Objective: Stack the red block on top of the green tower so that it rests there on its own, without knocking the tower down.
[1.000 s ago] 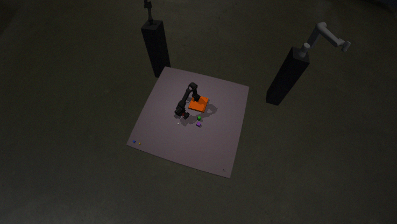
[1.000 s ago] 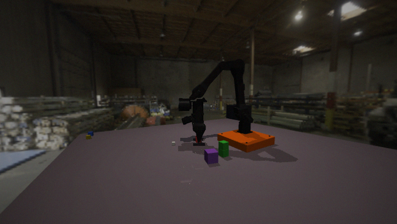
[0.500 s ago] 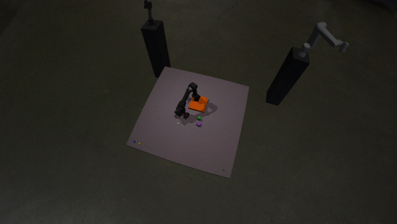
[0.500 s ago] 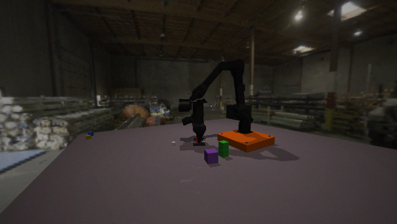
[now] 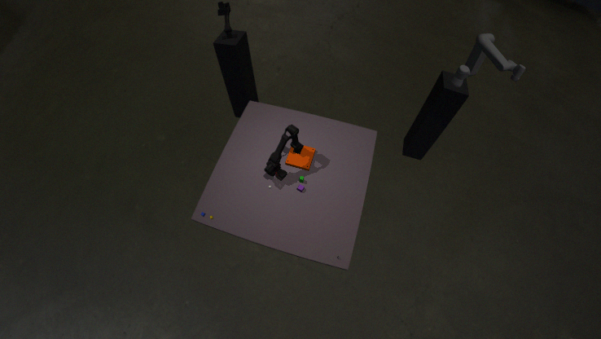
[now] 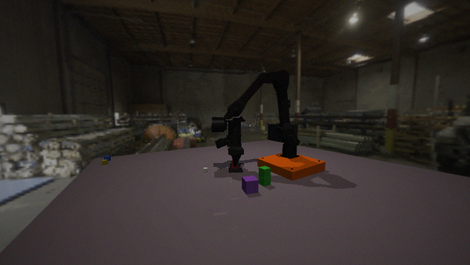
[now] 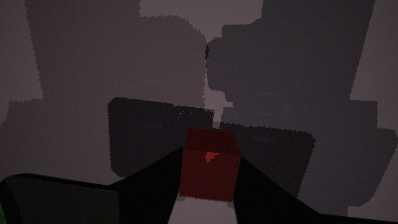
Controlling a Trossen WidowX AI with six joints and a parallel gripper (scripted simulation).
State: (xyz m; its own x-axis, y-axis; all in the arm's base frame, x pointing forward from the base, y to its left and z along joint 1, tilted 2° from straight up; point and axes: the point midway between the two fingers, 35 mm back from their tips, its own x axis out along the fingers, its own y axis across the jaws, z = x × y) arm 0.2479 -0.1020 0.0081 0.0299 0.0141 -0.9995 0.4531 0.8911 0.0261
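The purple cube lies 230 mm to the left of my gripper tip, 80 mm ahead of it and 10 mm above it. Round my gripper tip: yellow cube 530 mm ahead, 390 mm to the right; white cube 130 mm ahead, 20 mm to the right; red block 10 mm above.
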